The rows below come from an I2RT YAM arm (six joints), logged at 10 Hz.
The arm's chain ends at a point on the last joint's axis. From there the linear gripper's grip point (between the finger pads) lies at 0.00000 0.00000 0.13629 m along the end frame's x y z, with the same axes.
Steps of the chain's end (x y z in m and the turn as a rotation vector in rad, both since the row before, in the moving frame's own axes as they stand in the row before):
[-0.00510, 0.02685, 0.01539, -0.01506, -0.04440, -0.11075]
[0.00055, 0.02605, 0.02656, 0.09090, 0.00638, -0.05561]
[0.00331, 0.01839, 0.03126, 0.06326, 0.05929, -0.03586]
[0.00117, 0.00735, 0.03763, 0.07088, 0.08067, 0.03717]
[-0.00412, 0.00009, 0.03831, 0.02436, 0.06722, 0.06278]
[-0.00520, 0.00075, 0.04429, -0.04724, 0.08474, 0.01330]
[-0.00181, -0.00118, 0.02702, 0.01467, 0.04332, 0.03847]
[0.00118, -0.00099, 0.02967, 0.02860, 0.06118, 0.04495]
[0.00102, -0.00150, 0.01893, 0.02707, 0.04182, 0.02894]
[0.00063, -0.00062, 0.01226, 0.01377, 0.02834, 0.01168]
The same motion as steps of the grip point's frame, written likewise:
[-0.01102, 0.02923, 0.01524, -0.01506, -0.04440, -0.11075]
[0.00107, 0.01366, 0.02599, 0.09090, 0.00638, -0.05561]
[0.01122, 0.00964, 0.03075, 0.06326, 0.05929, -0.03586]
[0.01232, -0.00209, 0.03685, 0.07088, 0.08067, 0.03717]
[0.00513, -0.00294, 0.03796, 0.02436, 0.06722, 0.06278]
[0.00629, 0.00725, 0.04365, -0.04724, 0.08474, 0.01330]
[0.00413, -0.00306, 0.02688, 0.01467, 0.04332, 0.03847]
[0.00960, -0.00470, 0.02936, 0.02860, 0.06118, 0.04495]
[0.00677, -0.00510, 0.01876, 0.02707, 0.04182, 0.02894]
[0.00450, -0.00247, 0.01219, 0.01377, 0.02834, 0.01168]

